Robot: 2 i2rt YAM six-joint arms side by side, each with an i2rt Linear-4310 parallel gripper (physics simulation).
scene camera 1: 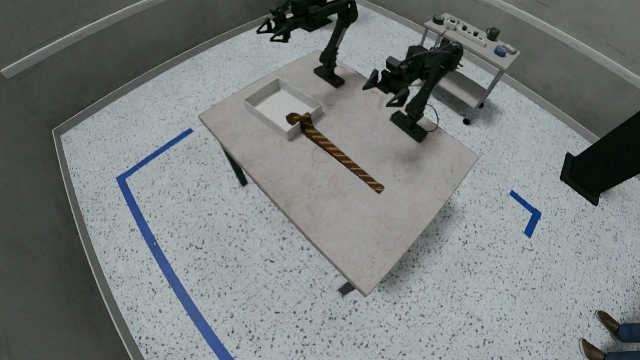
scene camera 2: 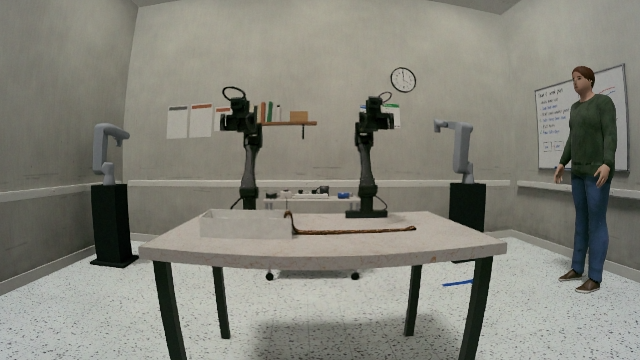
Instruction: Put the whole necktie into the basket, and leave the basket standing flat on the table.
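Note:
The brown striped necktie (scene camera 1: 342,157) (scene camera 2: 350,231) lies mostly stretched out on the table, right of the basket. Its bunched end hangs over the basket's right-hand wall, with the tip just inside the rim. The pale grey basket (scene camera 1: 267,119) (scene camera 2: 245,226) stands flat on the table at the left. My left gripper (scene camera 1: 381,95) (scene camera 2: 375,123) is open and empty, high above the back of the table. My right gripper (scene camera 1: 267,35) (scene camera 2: 238,124) is open and empty, high up and behind the basket. Neither gripper touches the necktie.
The light stone-patterned table (scene camera 1: 360,250) (scene camera 2: 320,250) carries both arm bases along its back edge. A cart (scene camera 1: 492,82) with small items stands behind the table. A person (scene camera 2: 592,130) stands at the far right, away from the table.

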